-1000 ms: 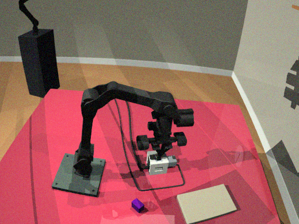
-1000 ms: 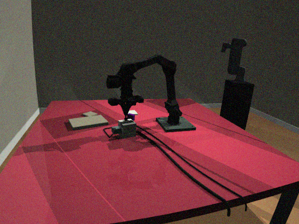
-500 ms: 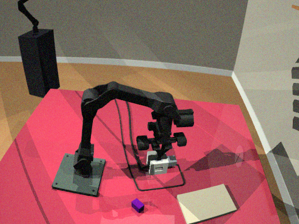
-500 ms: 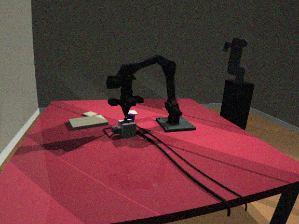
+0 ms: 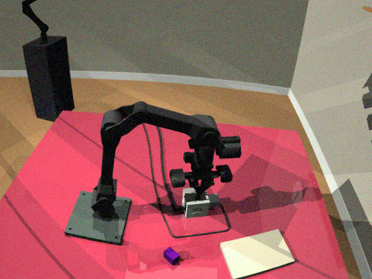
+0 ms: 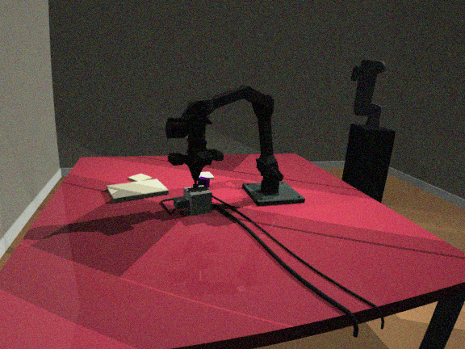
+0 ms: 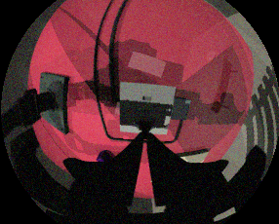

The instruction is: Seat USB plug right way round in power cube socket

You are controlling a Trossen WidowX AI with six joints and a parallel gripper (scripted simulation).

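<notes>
The dark USB plug is 2 cm below my gripper tip. From my gripper tip the other things lie so: purple block (3 cm behind, 21 cm to the right, 9 cm below); then cream pad (24 cm ahead, 12 cm to the right, 10 cm below).
</notes>
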